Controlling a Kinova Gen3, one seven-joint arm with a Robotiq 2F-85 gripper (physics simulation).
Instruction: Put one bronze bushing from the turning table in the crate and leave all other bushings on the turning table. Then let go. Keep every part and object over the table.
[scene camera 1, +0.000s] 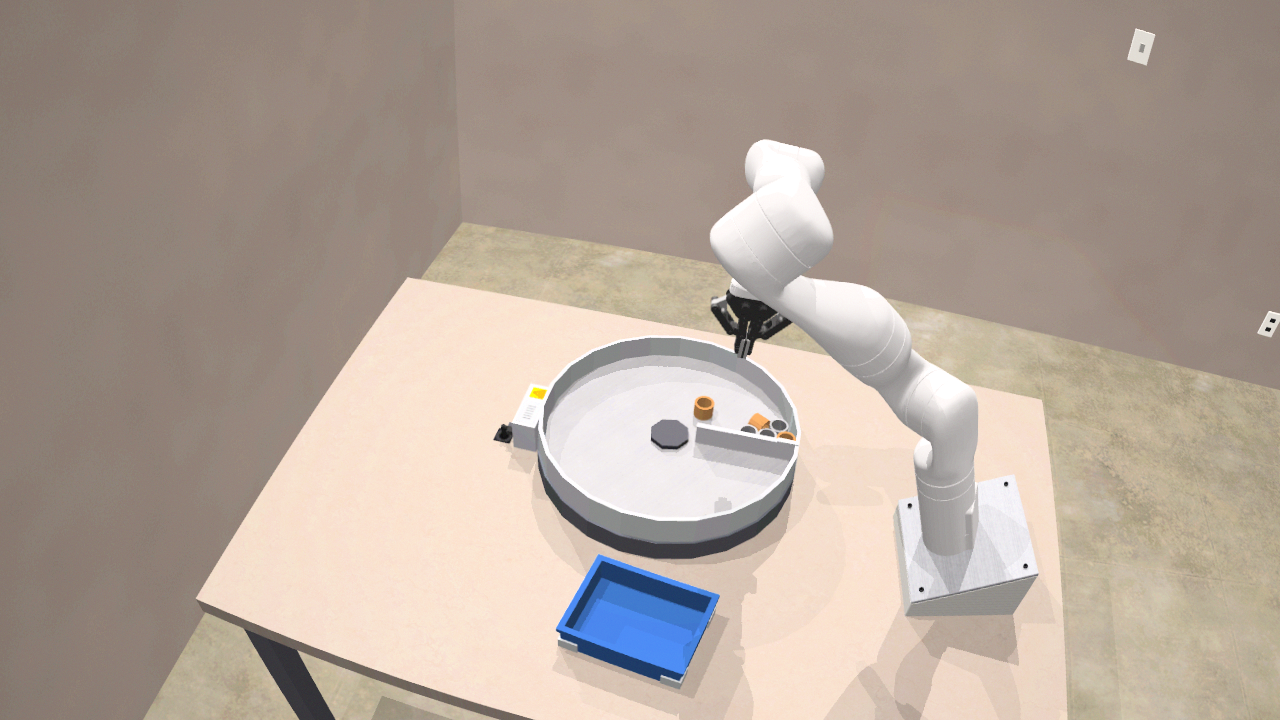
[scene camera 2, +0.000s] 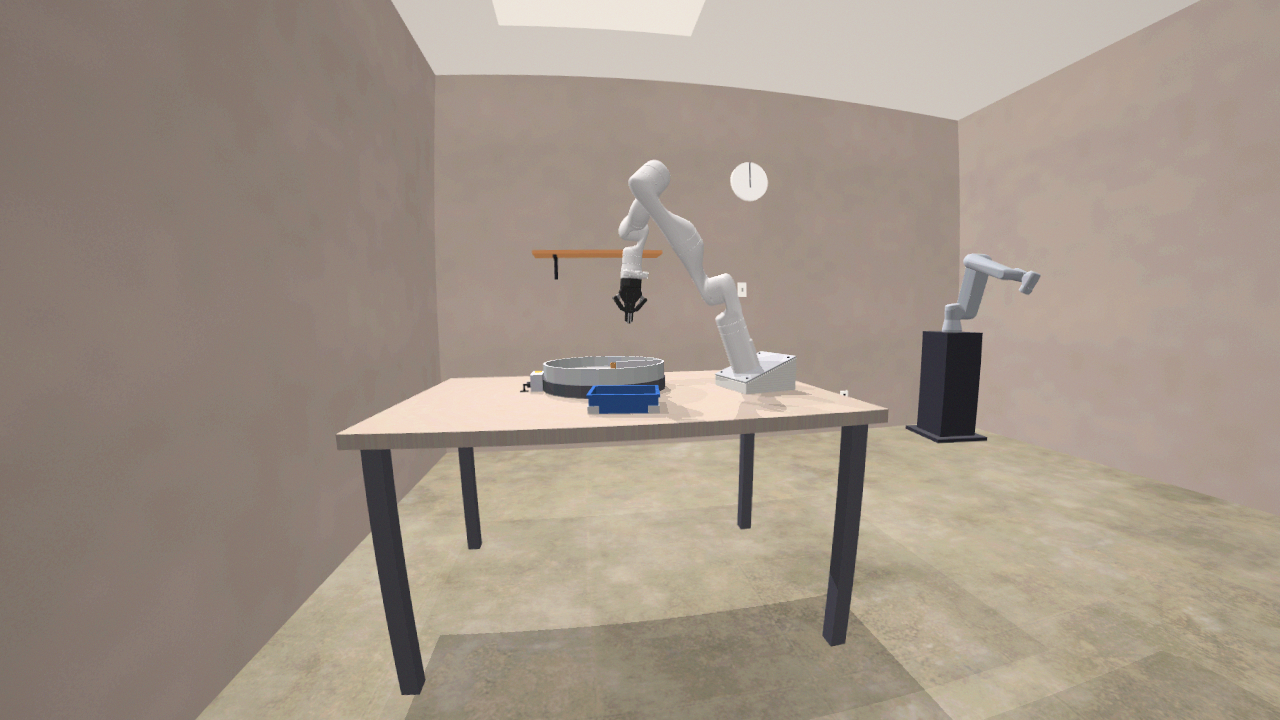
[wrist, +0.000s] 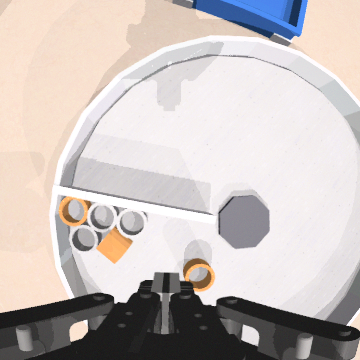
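Where they show: gripper, fingertip midpoint: (scene camera 1: 741, 354) (scene camera 2: 628, 323) (wrist: 166, 288); arm's base, link origin: (scene camera 1: 949, 532) (scene camera 2: 745, 367).
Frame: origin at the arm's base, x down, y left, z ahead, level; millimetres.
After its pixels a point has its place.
Note:
One bronze bushing (scene camera 1: 703, 408) @(x -10, y -89, z 458 mm) (scene camera 2: 613, 365) @(x -3, y -88, z 465 mm) (wrist: 199, 282) @(x 9, y -114, z 468 mm) stands upright on the turning table (scene camera 1: 617, 483) @(x 15, y 101, z 526 mm) (wrist: 280, 135) @(x 15, y 82, z 503 mm), apart from the others. Beside the divider, near the rim, a bronze bushing (scene camera 1: 759, 420) @(x -17, y -96, z 363 mm) (wrist: 114, 245) @(x -17, y -98, z 365 mm) lies on its side and another bronze bushing (wrist: 62, 212) @(x -7, y -88, z 300 mm) stands upright at the outer end. Several grey bushings stand among them, one grey bushing (wrist: 93, 217) @(x 8, y -83, z 331 mm) against the divider. The blue crate (scene camera 1: 572, 637) @(x 24, y 386, z 466 mm) (scene camera 2: 623, 402) @(x 39, y 380, z 398 mm) (wrist: 250, 24) @(x 54, y 240, z 428 mm) stands in front of the turning table, with no bushing visible inside. My gripper (scene camera 1: 742, 351) @(x -156, y -77, z 406 mm) (scene camera 2: 629, 318) @(x -156, y -77, z 406 mm) (wrist: 166, 288) @(x -156, y -77, z 406 mm) is shut and empty, high above the turning table's back part.
The white divider (scene camera 1: 742, 437) @(x -18, y -45, z 376 mm) (wrist: 135, 203) @(x -23, y -49, z 371 mm) runs from near the dark hub (scene camera 1: 669, 434) @(x 7, y -26, z 491 mm) (wrist: 244, 221) @(x 7, y -30, z 492 mm) to the raised rim. A grey box (scene camera 1: 529, 417) @(x 10, y 37, z 713 mm) with a yellow label stands left of the turning table. The arm's base (scene camera 1: 966, 582) @(x -5, y 93, z -46 mm) (scene camera 2: 769, 376) @(x 16, y 105, z -55 mm) stands at the right.

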